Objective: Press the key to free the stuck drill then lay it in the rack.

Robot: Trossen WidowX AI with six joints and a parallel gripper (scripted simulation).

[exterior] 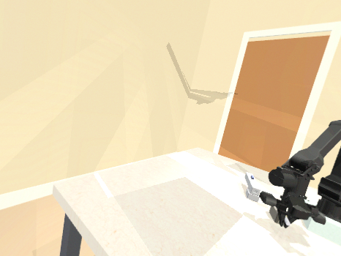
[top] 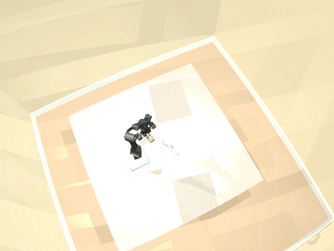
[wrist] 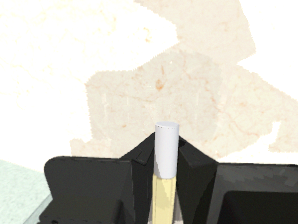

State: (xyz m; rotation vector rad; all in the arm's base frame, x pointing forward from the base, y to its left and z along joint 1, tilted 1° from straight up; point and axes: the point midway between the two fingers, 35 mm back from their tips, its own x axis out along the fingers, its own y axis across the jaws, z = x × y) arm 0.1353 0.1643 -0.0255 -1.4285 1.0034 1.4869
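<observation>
Now: the drill 10 mm ahead of my gripper tip, 40 mm to the right of it and 40 mm above it. The rest, counted from my gripper tip: grey rack (20 mm ahead, 50 mm to the right, 10 mm above); blue key (150 mm ahead, 210 mm to the right, 50 mm above).
</observation>
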